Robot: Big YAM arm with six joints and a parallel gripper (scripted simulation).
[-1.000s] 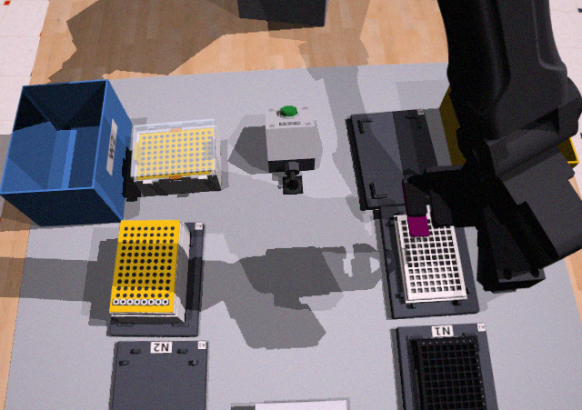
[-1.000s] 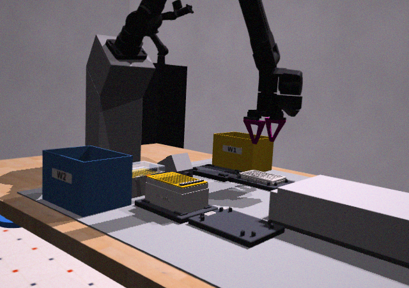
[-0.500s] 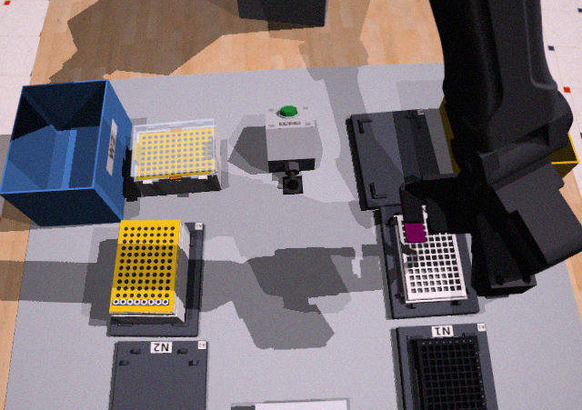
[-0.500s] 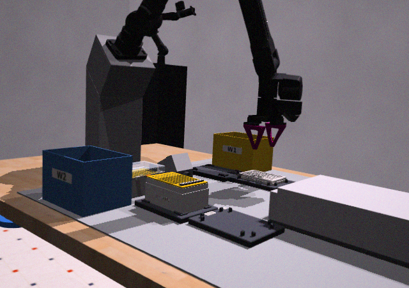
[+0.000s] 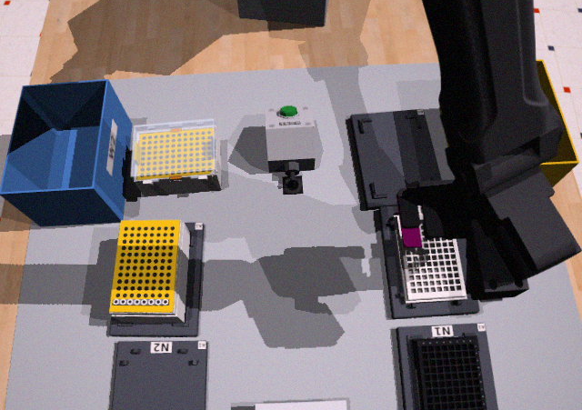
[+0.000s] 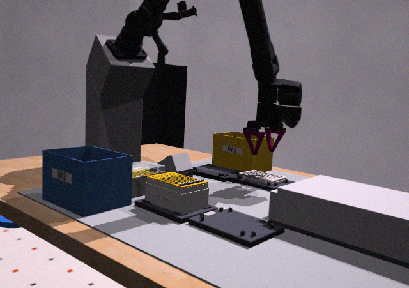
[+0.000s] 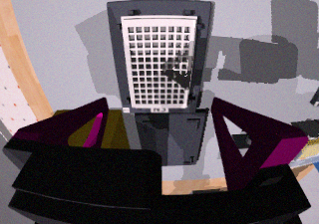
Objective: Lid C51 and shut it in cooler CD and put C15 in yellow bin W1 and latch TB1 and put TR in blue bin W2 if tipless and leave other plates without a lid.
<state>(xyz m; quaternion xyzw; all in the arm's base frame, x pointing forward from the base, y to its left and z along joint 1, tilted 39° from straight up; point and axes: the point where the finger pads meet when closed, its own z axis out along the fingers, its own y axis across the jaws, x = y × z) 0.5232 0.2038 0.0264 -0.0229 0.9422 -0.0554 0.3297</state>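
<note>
Now: hand 80 mm above the white plate. From my hand the other things lie so: lid park LP: 160 mm behind, 20 mm to the right, 100 mm below; then nest N3: 100 mm below; then black plate: 180 mm ahead, 80 mm below.
</note>
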